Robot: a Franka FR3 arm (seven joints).
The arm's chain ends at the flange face. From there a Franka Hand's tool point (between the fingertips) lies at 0.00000 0.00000 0.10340 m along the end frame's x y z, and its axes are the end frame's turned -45 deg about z.
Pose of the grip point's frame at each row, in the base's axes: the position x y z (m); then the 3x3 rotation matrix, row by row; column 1 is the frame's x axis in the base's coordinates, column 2 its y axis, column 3 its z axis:
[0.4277 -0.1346 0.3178], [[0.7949 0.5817 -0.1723], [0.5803 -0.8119 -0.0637], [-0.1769 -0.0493 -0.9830]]
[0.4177 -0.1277 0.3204], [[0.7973 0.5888 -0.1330], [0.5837 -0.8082 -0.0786], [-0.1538 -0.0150 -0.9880]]
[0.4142 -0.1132 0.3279], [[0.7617 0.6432 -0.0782], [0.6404 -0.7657 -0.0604], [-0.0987 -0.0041 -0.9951]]
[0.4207 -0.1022 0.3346], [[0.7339 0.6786 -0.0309], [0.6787 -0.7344 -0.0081], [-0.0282 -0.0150 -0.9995]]
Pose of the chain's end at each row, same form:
[0.4455 -0.1280 0.4194], [[0.9734 -0.1508 -0.1723], [-0.1638 -0.9844 -0.0637], [-0.1599 0.0902 -0.9830]]
[0.4315 -0.1196 0.4226], [[0.9801 -0.1474 -0.1330], [-0.1587 -0.9842 -0.0786], [-0.1194 0.0981 -0.9880]]
[0.4223 -0.1070 0.4308], [[0.9934 -0.0838 -0.0782], [-0.0886 -0.9943 -0.0604], [-0.0727 0.0669 -0.9951]]
[0.4239 -0.1014 0.4379], [[0.9988 -0.0391 -0.0309], [-0.0394 -0.9992 -0.0081], [-0.0305 0.0093 -0.9995]]

